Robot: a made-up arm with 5 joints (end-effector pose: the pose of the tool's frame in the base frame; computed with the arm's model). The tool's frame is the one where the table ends.
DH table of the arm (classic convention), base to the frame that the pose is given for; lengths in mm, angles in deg. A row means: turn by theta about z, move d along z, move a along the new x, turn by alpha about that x. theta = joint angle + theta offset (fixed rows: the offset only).
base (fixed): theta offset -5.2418, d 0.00, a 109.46, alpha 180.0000
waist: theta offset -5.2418, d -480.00, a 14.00, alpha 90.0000
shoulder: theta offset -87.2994, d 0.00, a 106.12, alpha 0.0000
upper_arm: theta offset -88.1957, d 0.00, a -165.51, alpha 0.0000
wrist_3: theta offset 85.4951, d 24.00, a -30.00, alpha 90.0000
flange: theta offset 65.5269, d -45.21, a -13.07, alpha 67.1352
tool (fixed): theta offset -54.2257, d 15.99, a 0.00, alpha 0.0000
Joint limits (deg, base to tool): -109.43..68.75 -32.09..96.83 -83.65..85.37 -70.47..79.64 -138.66..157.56
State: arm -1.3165 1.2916 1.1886 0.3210 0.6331
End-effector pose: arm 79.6 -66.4 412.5 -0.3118 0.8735 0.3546 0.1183
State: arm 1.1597 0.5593 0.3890 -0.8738 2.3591
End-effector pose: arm 226.7 -173.9 399.7 -0.5736 0.5647 0.0377 0.5922
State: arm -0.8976 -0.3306 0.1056 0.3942 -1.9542
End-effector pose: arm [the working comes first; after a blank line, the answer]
Working (the frame after each row of the table, in the pose's form):
after base (fixed): 109.0 -10.0 0.0 0.9990 -0.0457 0.0000 0.0000
after waist: 117.7 0.9 480.0 -0.6371 -0.3068 0.3068 0.6371
after shoulder: 99.2 -22.3 581.9 -0.1369 -0.6937 -0.3255 0.6277
after upper_arm: 201.3 105.8 606.0 0.3526 -0.6129 -0.6578 0.2594
after wrist_3: 179.4 116.8 576.5 0.2798 -0.5810 0.3316 0.6886
after flange: 198.8 156.3 560.0 0.8273 -0.3346 0.2619 0.3674

201.8 143.8 550.5 0.8889 0.0792 0.0657 0.4464
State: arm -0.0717 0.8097 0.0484 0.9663 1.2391
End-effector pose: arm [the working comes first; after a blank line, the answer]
Working (the frame after each row of the table, in the pose's form):
after base (fixed): 109.0 -10.0 0.0 0.9990 -0.0457 0.0000 0.0000
after waist: 123.0 -9.0 480.0 -0.7067 -0.0253 0.0253 0.7067
after shoulder: 203.0 -3.3 549.5 -0.6532 -0.2707 -0.2232 0.6710
after upper_arm: 300.8 3.8 416.2 -0.2964 -0.6420 -0.6191 0.3416
after wrist_3: 270.1 25.6 423.7 -0.0045 0.1264 0.0356 0.9913
after flange: 268.6 16.5 377.5 0.2812 0.5589 0.7500 0.2144

279.1 28.0 381.0 -0.0045 0.6257 0.5699 0.5327
